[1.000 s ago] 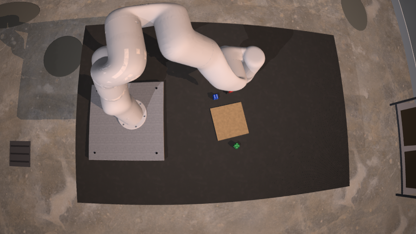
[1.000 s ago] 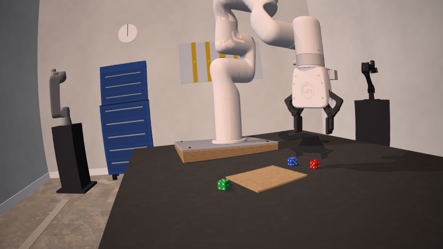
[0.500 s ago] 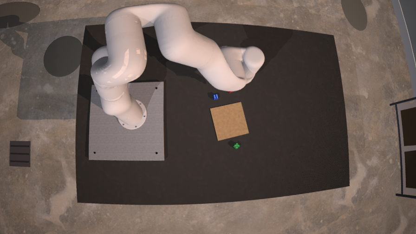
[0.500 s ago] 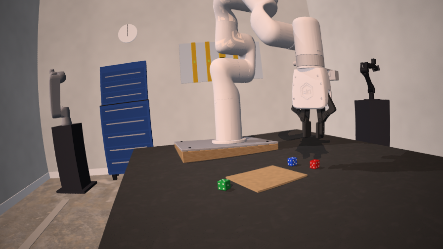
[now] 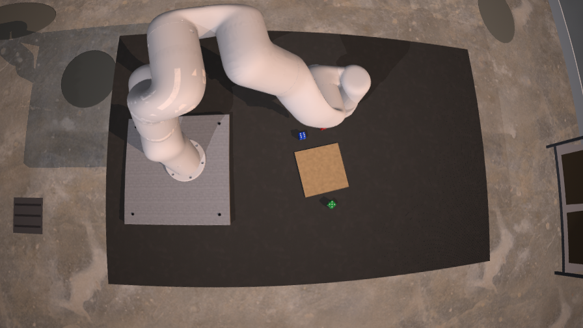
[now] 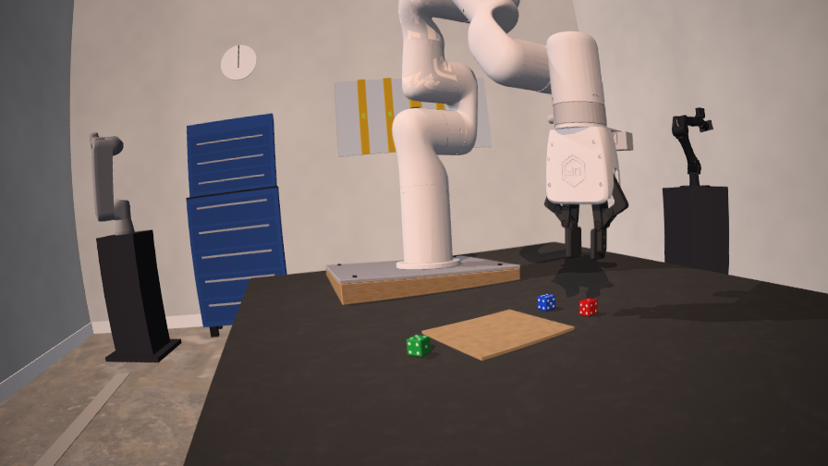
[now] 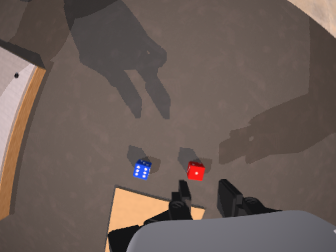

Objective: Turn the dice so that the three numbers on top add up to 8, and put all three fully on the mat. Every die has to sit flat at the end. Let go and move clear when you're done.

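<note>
The red die lies 9 cm below my hand. Round my hand: tan mat 2 cm ahead, 13 cm to the right, 10 cm below; green die 6 cm ahead, 23 cm to the right, 9 cm below; blue die 6 cm behind, 4 cm to the right, 9 cm below.
</note>
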